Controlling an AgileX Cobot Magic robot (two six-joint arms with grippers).
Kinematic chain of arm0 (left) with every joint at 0, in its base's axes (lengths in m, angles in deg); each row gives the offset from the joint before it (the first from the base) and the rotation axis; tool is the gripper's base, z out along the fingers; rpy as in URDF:
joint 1: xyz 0 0 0.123 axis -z
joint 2: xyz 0 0 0 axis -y
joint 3: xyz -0.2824 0 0.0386 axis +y
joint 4: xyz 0.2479 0 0.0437 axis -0.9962 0 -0.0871
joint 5: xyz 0 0 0 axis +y
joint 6: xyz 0.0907 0 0.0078 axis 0.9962 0 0.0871
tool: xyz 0 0 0 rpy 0 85 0
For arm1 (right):
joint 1: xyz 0 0 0.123 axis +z
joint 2: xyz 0 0 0 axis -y
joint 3: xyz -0.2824 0 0.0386 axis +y
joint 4: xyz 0.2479 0 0.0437 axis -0.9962 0 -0.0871
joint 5: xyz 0 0 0 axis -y
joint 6: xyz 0.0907 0 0.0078 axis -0.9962 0 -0.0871
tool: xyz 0 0 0 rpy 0 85 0
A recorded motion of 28 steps. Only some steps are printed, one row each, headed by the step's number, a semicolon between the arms.
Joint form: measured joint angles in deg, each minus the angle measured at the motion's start. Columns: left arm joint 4, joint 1, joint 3, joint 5, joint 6, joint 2; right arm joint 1, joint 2, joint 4, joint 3, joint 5, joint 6.
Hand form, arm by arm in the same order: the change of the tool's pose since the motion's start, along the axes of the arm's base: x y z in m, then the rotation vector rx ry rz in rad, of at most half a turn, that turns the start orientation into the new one. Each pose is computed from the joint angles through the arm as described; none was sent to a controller.
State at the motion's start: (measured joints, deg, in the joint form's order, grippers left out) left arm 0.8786 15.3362 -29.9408 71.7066 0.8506 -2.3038; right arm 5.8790 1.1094 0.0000 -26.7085 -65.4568 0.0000
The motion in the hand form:
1: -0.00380 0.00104 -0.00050 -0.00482 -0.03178 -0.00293; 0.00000 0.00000 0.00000 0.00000 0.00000 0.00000
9: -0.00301 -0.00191 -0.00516 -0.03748 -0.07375 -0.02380; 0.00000 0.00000 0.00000 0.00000 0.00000 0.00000
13: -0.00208 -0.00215 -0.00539 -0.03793 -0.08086 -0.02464; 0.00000 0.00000 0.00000 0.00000 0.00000 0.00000
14: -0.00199 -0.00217 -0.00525 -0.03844 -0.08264 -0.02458; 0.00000 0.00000 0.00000 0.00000 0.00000 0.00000
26: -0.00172 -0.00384 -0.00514 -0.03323 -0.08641 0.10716; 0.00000 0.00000 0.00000 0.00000 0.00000 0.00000
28: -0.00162 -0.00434 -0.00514 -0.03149 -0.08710 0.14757; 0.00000 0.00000 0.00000 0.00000 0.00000 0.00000
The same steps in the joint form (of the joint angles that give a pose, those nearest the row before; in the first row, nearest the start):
1: 0.00 0.00 0.09 -0.22 0.28 1.69; 0.00 0.00 0.00 0.00 0.00 0.00
9: 1.80 0.00 1.78 -3.04 0.75 3.36; 0.00 0.00 0.00 0.00 0.00 0.00
13: 1.80 0.00 2.00 -3.66 0.87 3.36; 0.00 0.00 0.00 0.00 0.00 0.00
14: 1.80 0.00 2.00 -3.76 0.87 3.36; 0.00 0.00 0.00 0.00 0.00 0.00
26: 1.80 -7.55 2.00 -3.85 0.87 3.36; 0.00 0.00 0.00 0.00 0.00 0.00
28: 1.80 -9.87 2.00 -3.85 0.87 3.36; 0.00 0.00 0.00 0.00 0.00 0.00

